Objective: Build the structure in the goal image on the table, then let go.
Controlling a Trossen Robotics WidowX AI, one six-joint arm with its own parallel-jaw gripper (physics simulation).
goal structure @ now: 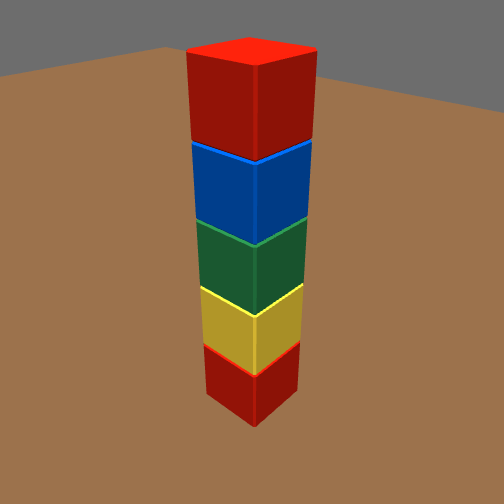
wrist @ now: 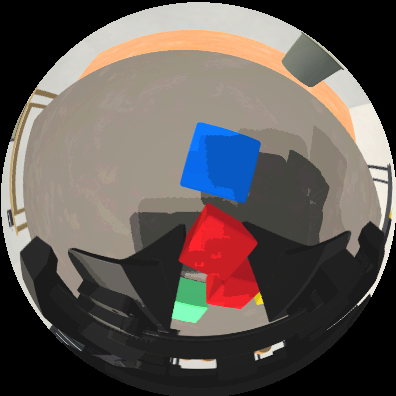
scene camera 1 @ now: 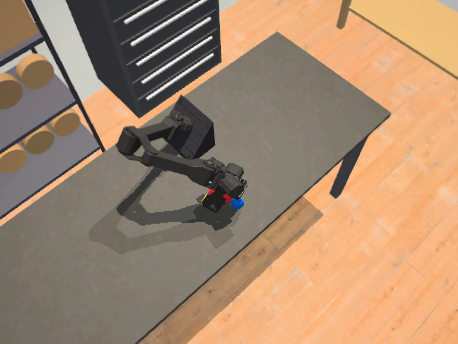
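Observation:
My gripper is low over the table, its fingers closed in on opposite corners of a red cube. A second red cube lies right behind it in the wrist view, close to the right finger. A blue cube stands apart, beyond the fingertips. A green cube is partly hidden by the left finger. A yellow cube is mostly hidden behind the right finger.
The cubes are on a long grey table, whose front edge runs beyond the blue cube. A dark block stands by the arm's base. A dark drawer cabinet stands behind the table. A grey bin is on the floor.

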